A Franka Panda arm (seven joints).
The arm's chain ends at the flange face. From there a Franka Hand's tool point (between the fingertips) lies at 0.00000 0.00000 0.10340 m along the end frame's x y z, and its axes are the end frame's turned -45 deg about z.
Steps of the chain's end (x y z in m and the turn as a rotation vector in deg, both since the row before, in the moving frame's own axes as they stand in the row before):
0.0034, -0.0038, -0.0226, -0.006, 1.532, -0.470
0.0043, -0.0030, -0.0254, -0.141, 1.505, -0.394
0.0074, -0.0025, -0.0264, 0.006, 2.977, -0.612
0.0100, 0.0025, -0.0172, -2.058, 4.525, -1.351
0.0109, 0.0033, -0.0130, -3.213, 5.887, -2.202
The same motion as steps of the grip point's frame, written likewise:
0.0070, 0.0017, -0.0226, -1.088, 1.079, -0.470
0.0069, 0.0030, -0.0254, -1.164, 0.964, -0.394
0.0108, 0.0072, -0.0265, -2.101, 2.109, -0.612
0.0085, 0.0172, -0.0176, -4.655, 1.744, -1.351
0.0090, 0.0216, -0.0137, -6.435, 1.891, -2.202

